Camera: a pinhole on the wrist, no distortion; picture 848 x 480 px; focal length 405.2 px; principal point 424.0 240.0 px. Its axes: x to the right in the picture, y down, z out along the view. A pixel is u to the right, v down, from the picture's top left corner.
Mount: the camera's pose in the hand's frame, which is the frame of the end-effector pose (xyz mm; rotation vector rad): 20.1 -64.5 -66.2 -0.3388 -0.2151 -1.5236
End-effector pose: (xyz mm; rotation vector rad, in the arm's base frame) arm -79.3 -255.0 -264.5 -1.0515 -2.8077 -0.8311
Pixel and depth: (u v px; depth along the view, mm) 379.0 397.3 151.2
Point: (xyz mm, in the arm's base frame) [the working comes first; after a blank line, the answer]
In the camera's frame: -16.8 58.7 151.2

-135.1 -166.9 -299.1
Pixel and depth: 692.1 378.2 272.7
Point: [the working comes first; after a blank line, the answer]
In the camera's frame: 180.4 93.0 272.7

-235.0 -137.4 -508.8
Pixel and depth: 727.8 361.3 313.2
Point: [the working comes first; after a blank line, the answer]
In the camera's frame: 234.8 93.8 313.2

-253.8 -129.2 -573.5
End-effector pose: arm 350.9 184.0 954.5 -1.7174 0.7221 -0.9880
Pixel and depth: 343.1 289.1 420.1
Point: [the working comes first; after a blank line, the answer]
In the camera's frame: -83.9 50.9 420.1

651.3 183.5 777.7
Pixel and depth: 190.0 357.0 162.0
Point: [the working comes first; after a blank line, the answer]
In the camera's frame: -93.6 46.8 162.0

428.7 118.1 891.2
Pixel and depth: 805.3 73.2 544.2
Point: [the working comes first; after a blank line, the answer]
In the camera's frame: 512.1 -224.0 544.2

843.7 712.8 1136.8
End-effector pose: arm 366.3 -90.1 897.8 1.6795 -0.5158 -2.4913
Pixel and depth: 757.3 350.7 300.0
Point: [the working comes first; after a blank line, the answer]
In the camera's frame: 246.8 82.0 300.0

67.5 119.3 816.1
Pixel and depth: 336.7 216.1 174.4
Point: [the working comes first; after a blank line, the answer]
In the camera's frame: -37.6 -10.3 174.4

277.3 -105.8 918.1
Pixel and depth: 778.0 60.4 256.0
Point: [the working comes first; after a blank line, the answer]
In the camera's frame: 223.7 -113.5 256.0

174.8 160.6 981.7
